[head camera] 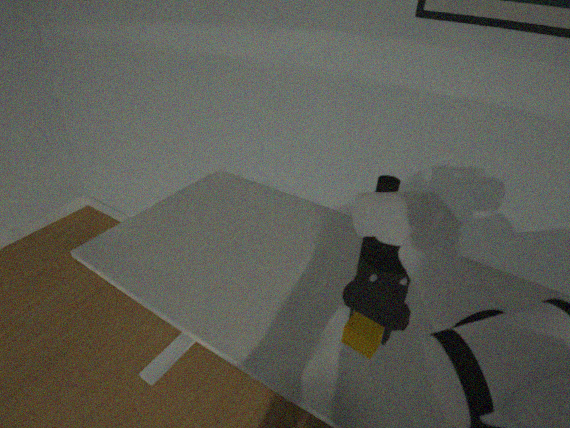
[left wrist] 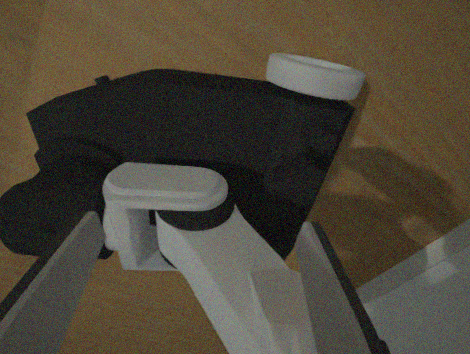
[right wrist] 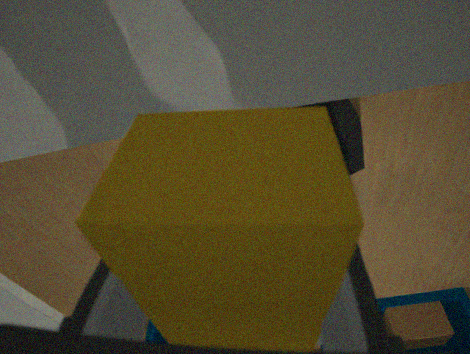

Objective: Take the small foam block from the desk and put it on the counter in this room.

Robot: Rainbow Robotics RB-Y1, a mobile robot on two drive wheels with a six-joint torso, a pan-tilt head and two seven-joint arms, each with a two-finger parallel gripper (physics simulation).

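Frame: origin at the robot's base, x ahead, y left, z up, level; centimetres.
Where they show: left gripper, fingertip midpoint: [left wrist: 202, 229]; right gripper, fingertip midpoint: [head camera: 368, 331] [right wrist: 237, 205].
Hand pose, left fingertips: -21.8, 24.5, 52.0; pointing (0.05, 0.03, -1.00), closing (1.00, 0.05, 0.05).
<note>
After its pixels a point has its place, as x, y, z.
The small foam block [head camera: 363, 335] {21.4, -15.7, 97.5} [right wrist: 225, 200] {28.7, -20.4, 96.9} is yellow. My right gripper [head camera: 369, 327] {25.4, -18.0, 93.4} [right wrist: 227, 280] is shut on it, with a finger at each side of it. In the head camera the block shows against the white counter top [head camera: 200, 250] {69.3, 27.3, 72.1} [right wrist: 300, 45] {21.2, -22.2, 72.1}, near its front edge; its height above the surface is hard to tell. In the right wrist view the counter lies beyond the block, across the top. My left gripper [left wrist: 202, 229] {-21.8, 24.5, 52.0} is open, its fingers wide apart with nothing held between them, above parts of my own body. The desk cannot be made out.
A pale counter foot [head camera: 167, 359] rests on the wooden floor [head camera: 75, 320] {87.0, 105.9, 0.1} [left wrist: 415, 45] {29.0, 35.9, 0.1}. My black base [left wrist: 200, 120] {-22.9, 16.3, 16.9} [right wrist: 350, 135] {-37.5, -16.9, 16.9} shows in both wrist views. A blue tray [right wrist: 425, 295] {-239.8, 1.0, 2.8} with a brown block [right wrist: 417, 320] {-235.5, 13.7, 21.1} is at the lower right. A framed picture [head camera: 480, 22] {86.5, -49.0, 144.9} hangs on the wall.
</note>
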